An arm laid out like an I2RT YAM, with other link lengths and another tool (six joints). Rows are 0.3 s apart.
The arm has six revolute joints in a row. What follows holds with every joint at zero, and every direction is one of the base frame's.
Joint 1 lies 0.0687 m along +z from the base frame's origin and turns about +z.
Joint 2 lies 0.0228 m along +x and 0.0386 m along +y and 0.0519 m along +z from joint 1 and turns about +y.
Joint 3 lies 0.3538 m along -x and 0.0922 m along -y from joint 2 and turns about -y.
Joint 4 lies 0.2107 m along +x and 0.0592 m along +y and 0.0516 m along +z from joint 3 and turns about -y.
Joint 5 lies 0.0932 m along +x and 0.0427 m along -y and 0.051 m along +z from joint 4 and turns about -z.
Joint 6 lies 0.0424 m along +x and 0.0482 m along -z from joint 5 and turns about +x.
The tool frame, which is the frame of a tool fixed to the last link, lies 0.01 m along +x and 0.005 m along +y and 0.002 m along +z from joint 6; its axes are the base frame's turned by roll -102.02, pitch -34.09 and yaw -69.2 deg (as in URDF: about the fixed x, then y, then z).
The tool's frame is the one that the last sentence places.
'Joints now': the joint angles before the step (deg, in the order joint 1, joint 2, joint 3, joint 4, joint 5, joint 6). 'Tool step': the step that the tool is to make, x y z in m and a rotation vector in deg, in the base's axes. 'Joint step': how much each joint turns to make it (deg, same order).
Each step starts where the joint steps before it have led.
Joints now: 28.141, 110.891, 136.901, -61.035, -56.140, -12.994
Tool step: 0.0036, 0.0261, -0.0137, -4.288, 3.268, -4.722
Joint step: 3.349, 1.462, -0.307, 0.657, 7.785, 4.878
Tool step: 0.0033, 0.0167, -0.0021, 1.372, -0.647, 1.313
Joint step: 1.607, 1.161, -0.009, 3.393, -0.227, 1.260
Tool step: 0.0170, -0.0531, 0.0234, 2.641, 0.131, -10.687
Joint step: -7.009, -2.336, 0.293, 2.861, 1.930, 5.819
